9 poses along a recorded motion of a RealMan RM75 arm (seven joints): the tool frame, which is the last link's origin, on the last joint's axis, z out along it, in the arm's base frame.
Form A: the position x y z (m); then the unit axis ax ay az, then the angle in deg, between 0 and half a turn.
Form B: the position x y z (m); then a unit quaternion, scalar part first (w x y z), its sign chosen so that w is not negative. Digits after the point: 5 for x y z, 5 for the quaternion.
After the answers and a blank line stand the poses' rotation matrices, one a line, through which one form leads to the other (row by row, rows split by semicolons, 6 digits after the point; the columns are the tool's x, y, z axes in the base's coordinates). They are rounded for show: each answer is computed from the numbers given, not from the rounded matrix.
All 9 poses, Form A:
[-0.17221, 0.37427, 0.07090, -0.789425, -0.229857, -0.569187, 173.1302]
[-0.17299, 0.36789, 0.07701, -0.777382, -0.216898, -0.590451, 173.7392]
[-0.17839, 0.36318, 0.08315, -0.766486, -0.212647, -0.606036, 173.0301]
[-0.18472, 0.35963, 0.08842, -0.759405, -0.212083, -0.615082, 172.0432]
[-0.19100, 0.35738, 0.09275, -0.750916, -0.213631, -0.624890, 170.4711]
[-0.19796, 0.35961, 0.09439, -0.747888, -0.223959, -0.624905, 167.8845]
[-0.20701, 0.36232, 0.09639, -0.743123, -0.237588, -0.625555, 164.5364]
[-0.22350, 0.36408, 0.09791, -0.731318, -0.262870, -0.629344, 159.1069]
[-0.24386, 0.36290, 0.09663, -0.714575, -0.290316, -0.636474, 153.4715]
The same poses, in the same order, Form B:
[-0.17221, 0.37427, 0.07090, 0.05991, -0.78801, -0.22944, -0.56816]
[-0.17299, 0.36789, 0.07701, 0.05461, -0.77622, -0.21657, -0.58957]
[-0.17839, 0.36318, 0.08315, 0.06079, -0.76507, -0.21225, -0.60492]
[-0.18472, 0.35963, 0.08842, 0.06938, -0.75757, -0.21157, -0.61360]
[-0.19100, 0.35738, 0.09275, 0.08306, -0.74832, -0.21289, -0.62273]
[-0.19796, 0.35961, 0.09439, 0.10553, -0.74371, -0.22271, -0.62142]
[-0.20701, 0.36232, 0.09639, 0.13454, -0.73637, -0.23543, -0.61987]
[-0.22350, 0.36408, 0.09791, 0.18132, -0.71920, -0.25851, -0.61891]
[-0.24386, 0.36290, 0.09663, 0.22944, -0.69551, -0.28257, -0.61949]

0.249089 0.429689 0.867941; 0.293525 -0.887531 0.355150; 0.922929 0.166298 -0.347199
0.211006 0.400611 0.891621; 0.271828 -0.900227 0.340148; 0.938928 0.170595 -0.298850
0.178051 0.398319 0.899800; 0.251236 -0.902507 0.349803; 0.951408 0.163780 -0.260764
0.157466 0.405706 0.900337; 0.235419 -0.900847 0.364762; 0.959053 0.154519 -0.237364
0.133767 0.422072 0.896639; 0.215177 -0.895556 0.389460; 0.967370 0.140839 -0.210615
0.128488 0.462419 0.877303; 0.200105 -0.878528 0.433758; 0.971313 0.119820 -0.205412
0.120674 0.513513 0.849554; 0.179934 -0.852947 0.490005; 0.976249 0.093733 -0.195327
0.100238 0.596283 0.796492; 0.147402 -0.800590 0.580800; 0.983984 0.059187 -0.168143
0.072761 0.677340 0.732064; 0.108786 -0.735020 0.669262; 0.991399 0.030942 -0.127166

